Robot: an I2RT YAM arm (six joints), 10 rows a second.
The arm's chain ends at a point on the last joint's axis. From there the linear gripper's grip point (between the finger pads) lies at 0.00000 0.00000 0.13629 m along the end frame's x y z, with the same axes.
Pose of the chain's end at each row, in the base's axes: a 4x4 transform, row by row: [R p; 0 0 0 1], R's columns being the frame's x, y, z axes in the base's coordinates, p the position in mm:
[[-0.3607 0.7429 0.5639 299.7], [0.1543 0.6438 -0.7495 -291.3], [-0.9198 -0.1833 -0.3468 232.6], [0 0 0 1]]
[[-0.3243 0.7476 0.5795 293.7], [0.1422 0.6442 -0.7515 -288.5], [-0.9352 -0.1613 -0.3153 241.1], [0 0 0 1]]
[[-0.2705 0.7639 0.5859 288.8], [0.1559 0.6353 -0.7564 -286.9], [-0.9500 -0.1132 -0.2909 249.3], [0 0 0 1]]
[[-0.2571 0.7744 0.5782 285.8], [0.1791 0.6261 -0.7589 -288.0], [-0.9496 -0.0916 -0.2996 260.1], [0 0 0 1]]
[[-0.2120 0.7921 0.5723 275.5], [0.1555 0.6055 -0.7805 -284.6], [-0.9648 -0.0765 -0.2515 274.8], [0 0 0 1]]
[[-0.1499 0.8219 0.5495 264.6], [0.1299 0.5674 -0.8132 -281.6], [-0.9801 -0.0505 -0.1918 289.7], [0 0 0 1]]
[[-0.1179 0.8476 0.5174 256.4], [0.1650 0.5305 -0.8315 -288.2], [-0.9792 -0.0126 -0.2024 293.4], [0 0 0 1]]
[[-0.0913 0.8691 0.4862 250.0], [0.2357 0.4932 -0.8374 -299.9], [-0.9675 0.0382 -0.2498 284.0], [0 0 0 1]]
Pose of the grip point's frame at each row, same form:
[[-0.3607 0.7429 0.5639 376.6], [0.1543 0.6438 -0.7495 -393.4], [-0.9198 -0.1833 -0.3468 185.3], [0 0 0 1]]
[[-0.3243 0.7476 0.5795 372.7], [0.1422 0.6442 -0.7515 -390.9], [-0.9352 -0.1613 -0.3153 198.1], [0 0 0 1]]
[[-0.2705 0.7639 0.5859 368.7], [0.1559 0.6353 -0.7564 -390.0], [-0.9500 -0.1132 -0.2909 209.7], [0 0 0 1]]
[[-0.2571 0.7744 0.5782 364.6], [0.1791 0.6261 -0.7589 -391.4], [-0.9496 -0.0916 -0.2996 219.3], [0 0 0 1]]
[[-0.2120 0.7921 0.5723 353.5], [0.1555 0.6055 -0.7805 -391.0], [-0.9648 -0.0765 -0.2515 240.5], [0 0 0 1]]
[[-0.1499 0.8219 0.5495 339.5], [0.1299 0.5674 -0.8132 -392.4], [-0.9801 -0.0505 -0.1918 263.6], [0 0 0 1]]
[[-0.1179 0.8476 0.5174 326.9], [0.1650 0.5305 -0.8315 -401.5], [-0.9792 -0.0126 -0.2024 265.8], [0 0 0 1]]
[[-0.0913 0.8691 0.4862 316.3], [0.2357 0.4932 -0.8374 -414.0], [-0.9675 0.0382 -0.2498 250.0], [0 0 0 1]]

